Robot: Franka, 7 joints.
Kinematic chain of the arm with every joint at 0, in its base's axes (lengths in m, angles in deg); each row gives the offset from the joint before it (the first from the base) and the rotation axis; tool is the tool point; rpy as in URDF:
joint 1: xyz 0 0 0.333 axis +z
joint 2: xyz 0 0 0 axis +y
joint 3: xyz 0 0 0.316 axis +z
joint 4: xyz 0.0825 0 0 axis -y
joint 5: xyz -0.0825 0 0.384 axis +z
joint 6: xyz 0 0 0 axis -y
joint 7: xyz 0.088 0 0 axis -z
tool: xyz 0 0 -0.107 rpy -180 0 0
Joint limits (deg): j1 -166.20..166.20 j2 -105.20..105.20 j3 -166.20..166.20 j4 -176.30..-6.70 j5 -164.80..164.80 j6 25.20..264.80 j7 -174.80..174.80
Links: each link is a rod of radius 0.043 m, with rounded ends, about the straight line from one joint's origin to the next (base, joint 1, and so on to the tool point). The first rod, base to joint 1, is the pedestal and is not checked.
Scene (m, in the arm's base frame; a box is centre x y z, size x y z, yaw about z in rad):
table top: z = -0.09
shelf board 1: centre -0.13 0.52 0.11 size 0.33 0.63 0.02 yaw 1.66
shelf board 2: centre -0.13 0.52 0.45 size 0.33 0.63 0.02 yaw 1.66
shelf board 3: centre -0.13 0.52 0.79 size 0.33 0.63 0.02 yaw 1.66
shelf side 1: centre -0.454 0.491 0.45 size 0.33 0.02 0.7 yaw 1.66
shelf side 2: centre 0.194 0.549 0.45 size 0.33 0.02 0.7 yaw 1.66
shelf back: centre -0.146 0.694 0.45 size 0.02 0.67 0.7 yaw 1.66
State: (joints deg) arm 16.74 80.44 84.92 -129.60 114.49 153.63 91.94
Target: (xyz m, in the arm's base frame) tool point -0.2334 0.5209 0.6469
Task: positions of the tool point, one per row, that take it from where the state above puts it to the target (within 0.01 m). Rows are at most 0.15 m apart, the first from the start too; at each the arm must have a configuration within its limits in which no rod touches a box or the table.
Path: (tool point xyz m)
1: -0.0884 0.4191 0.2714
2: -0.0796 0.3133 0.2725
3: -0.0739 0.2030 0.2654
4: -0.1214 0.2494 0.3319
5: -0.1725 0.2609 0.4266
6: -0.2062 0.2330 0.5371
7: -0.2024 0.1748 0.6469
8: -0.2249 0.2627 0.6606
9: -0.2412 0.3529 0.6604
10: -0.2454 0.4404 0.6530
11: -0.2334 0.5209 0.6469

